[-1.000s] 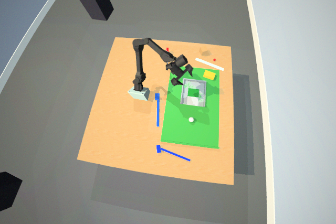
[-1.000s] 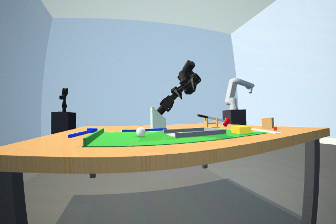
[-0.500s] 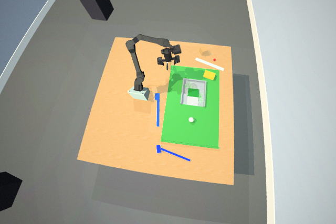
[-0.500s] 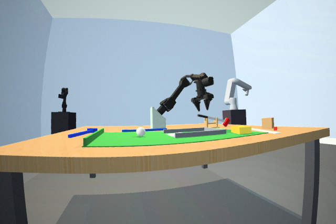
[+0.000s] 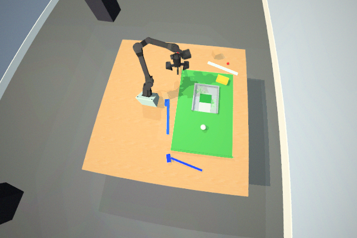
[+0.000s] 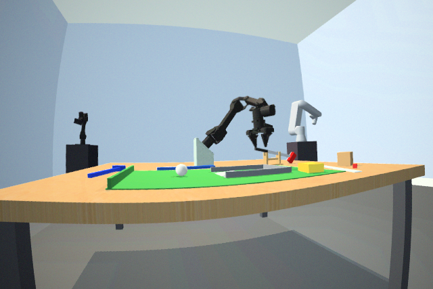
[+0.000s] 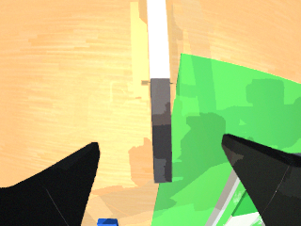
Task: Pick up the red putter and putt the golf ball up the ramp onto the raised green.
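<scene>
The small wooden rack is 7 cm to the left of my gripper tip, 7 cm below it and 2 cm behind it. From my gripper tip the other things lie so: yellow block 40 cm ahead, 8 cm below, 5 cm to the left; then green mat 30 cm ahead, 25 cm to the right, 10 cm below; then red putter 11 cm to the left, 4 cm below, 3 cm behind.
</scene>
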